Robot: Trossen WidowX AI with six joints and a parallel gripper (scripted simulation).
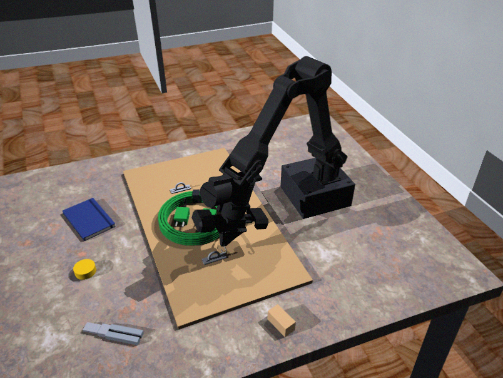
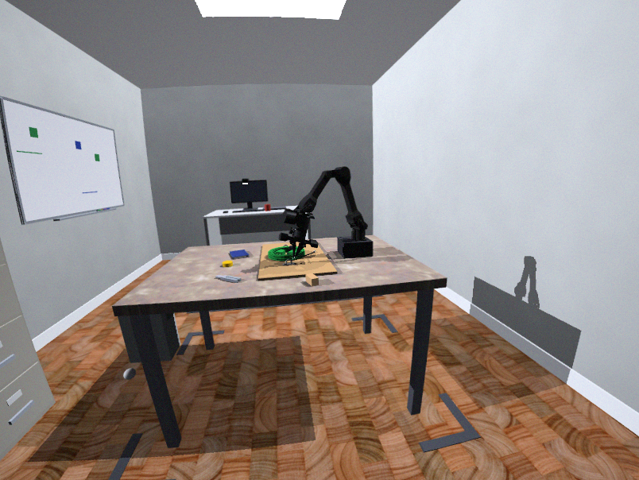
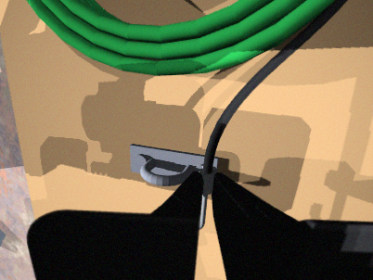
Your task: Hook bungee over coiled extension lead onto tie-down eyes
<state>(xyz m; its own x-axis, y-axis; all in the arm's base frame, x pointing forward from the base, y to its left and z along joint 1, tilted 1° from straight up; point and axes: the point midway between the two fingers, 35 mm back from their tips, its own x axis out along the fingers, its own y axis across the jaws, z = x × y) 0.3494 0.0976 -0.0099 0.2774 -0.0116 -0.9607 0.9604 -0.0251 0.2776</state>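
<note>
The tan board is 10 mm ahead of my hand, 140 mm to the right of it and 70 mm below it. The rest, counted from my hand: yellow disc: 340 mm ahead, 90 mm to the right, 70 mm below; grey tool: 320 mm ahead, 110 mm to the left, 70 mm below; wooden block: 30 mm behind, 240 mm to the left, 60 mm below.
</note>
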